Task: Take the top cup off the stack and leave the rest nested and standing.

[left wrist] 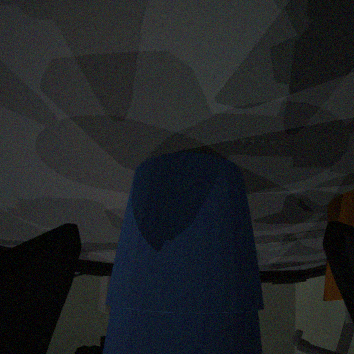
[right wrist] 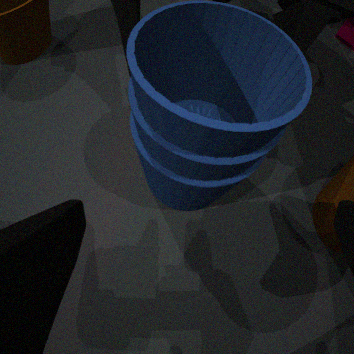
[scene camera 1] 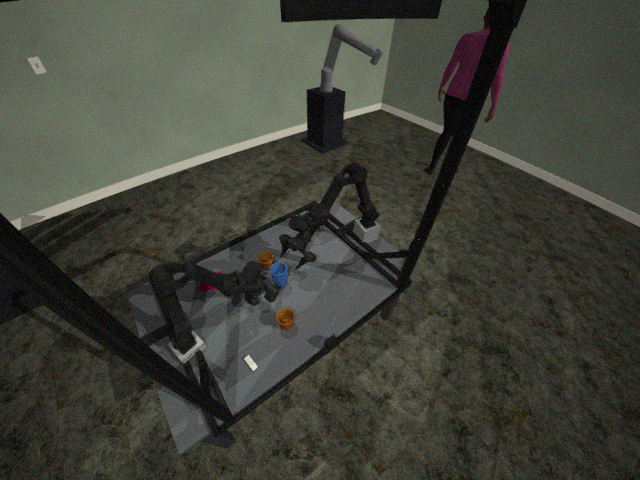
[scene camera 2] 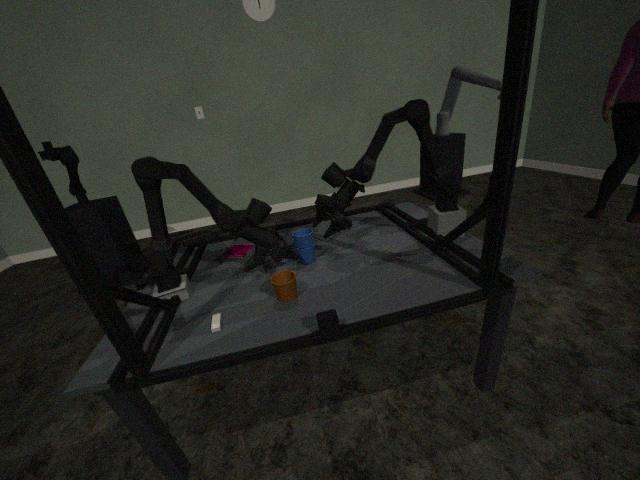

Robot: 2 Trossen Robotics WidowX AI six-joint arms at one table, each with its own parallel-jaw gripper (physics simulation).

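Frame: origin at the left arm's base, x left, y back, z up, level; millimetres.
Seen in the pictures: left gripper, fingertip midpoint: [left wrist: 205,237] [right wrist: 204,89] [scene camera 1: 272,283] [scene camera 2: 294,253]; right gripper, fingertip midpoint: [right wrist: 215,214] [scene camera 1: 288,263] [scene camera 2: 318,232]; left arm's base, origin of the base link: [scene camera 1: 185,343] [scene camera 2: 169,285]; right arm's base, origin of the base link: [scene camera 1: 367,223] [scene camera 2: 446,208].
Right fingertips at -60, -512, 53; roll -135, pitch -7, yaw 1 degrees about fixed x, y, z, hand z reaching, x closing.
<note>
Pixels of each thing's top centre, then the offset from my right fingertips to it, as dx, dy, dz. Level surfaces: height alone.
- grey table, its level: dz -95
- orange cup, middle of its top: [scene camera 2: 283,277] [scene camera 1: 286,316] -165, +185, -29
- pink flat piece, middle of its top: [scene camera 2: 238,249] [scene camera 1: 210,281] +260, +270, -87
- white block, middle of its top: [scene camera 2: 215,320] [scene camera 1: 250,362] -172, +390, -83
A stack of three nested blue cups [scene camera 1: 279,274] [scene camera 2: 304,245] [left wrist: 186,246] [right wrist: 211,105] stands upright near the middle of the grey table [scene camera 1: 347,290] [scene camera 2: 385,271]. My left gripper [scene camera 1: 263,294] [scene camera 2: 275,259] [left wrist: 205,237] is open and empty. It sits low at the stack's side, and its wrist view shows the lower cups close up between the spread fingers. My right gripper [scene camera 1: 294,254] [scene camera 2: 325,224] [right wrist: 215,214] is open and empty. It hangs behind and above the stack, looking down into the top cup.
One orange cup [scene camera 1: 286,318] [scene camera 2: 285,286] stands in front of the stack, another orange cup [scene camera 1: 266,259] [right wrist: 21,31] behind it. A pink flat piece [scene camera 1: 208,287] [scene camera 2: 239,250] and a white block [scene camera 1: 250,363] [scene camera 2: 216,322] lie to the left. A black frame post [scene camera 1: 442,181] rises at the right.
</note>
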